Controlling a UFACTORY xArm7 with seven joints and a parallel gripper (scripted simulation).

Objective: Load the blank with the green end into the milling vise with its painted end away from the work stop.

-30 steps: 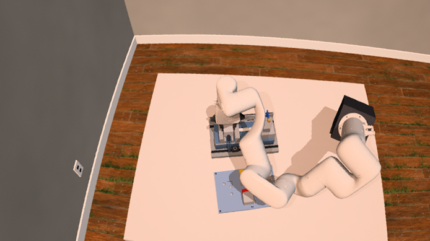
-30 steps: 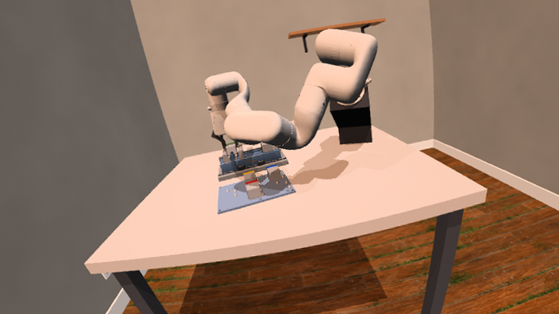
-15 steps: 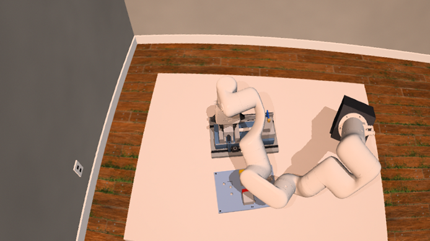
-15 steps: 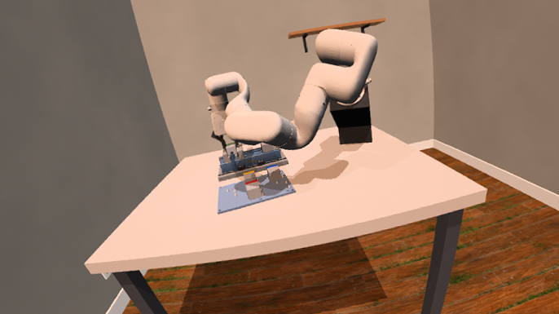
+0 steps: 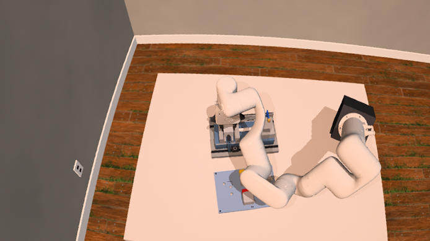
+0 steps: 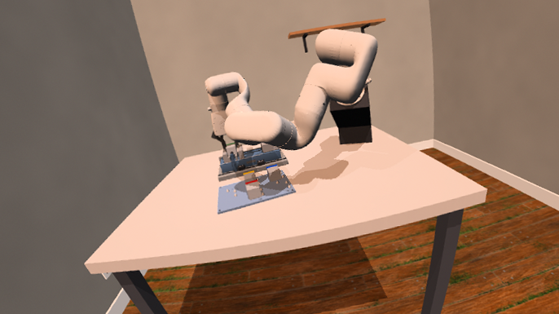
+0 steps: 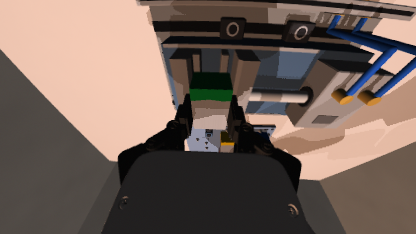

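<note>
The green-ended blank lies 20 mm below my hand. Round my hand: blue-ended blank: 200 mm behind, 150 mm to the left, 90 mm below; rod: 80 mm behind, 30 mm to the right, 40 mm below; yellow-ended blank: 110 mm behind, 180 mm to the left, 90 mm below.
</note>
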